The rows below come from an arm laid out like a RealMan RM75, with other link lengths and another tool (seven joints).
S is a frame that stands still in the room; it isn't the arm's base.
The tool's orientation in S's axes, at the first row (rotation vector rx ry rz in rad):
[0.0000 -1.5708 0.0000]
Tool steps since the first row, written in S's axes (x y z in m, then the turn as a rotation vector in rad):
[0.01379 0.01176 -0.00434 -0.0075 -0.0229 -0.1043]
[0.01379 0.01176 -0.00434 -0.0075 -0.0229 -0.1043]
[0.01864 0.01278 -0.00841 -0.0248 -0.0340 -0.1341]
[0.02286 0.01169 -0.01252 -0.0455 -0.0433 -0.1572]
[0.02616 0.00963 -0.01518 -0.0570 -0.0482 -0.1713]
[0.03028 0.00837 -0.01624 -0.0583 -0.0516 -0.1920]
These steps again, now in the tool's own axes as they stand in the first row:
[-0.00434 0.01176 -0.01379 -0.1043 -0.0229 0.0075]
[-0.00434 0.01176 -0.01379 -0.1043 -0.0229 0.0075]
[-0.00841 0.01278 -0.01864 -0.1341 -0.0340 0.0248]
[-0.01252 0.01169 -0.02286 -0.1572 -0.0433 0.0455]
[-0.01518 0.00963 -0.02616 -0.1713 -0.0482 0.0570]
[-0.01624 0.00837 -0.03028 -0.1920 -0.0516 0.0583]

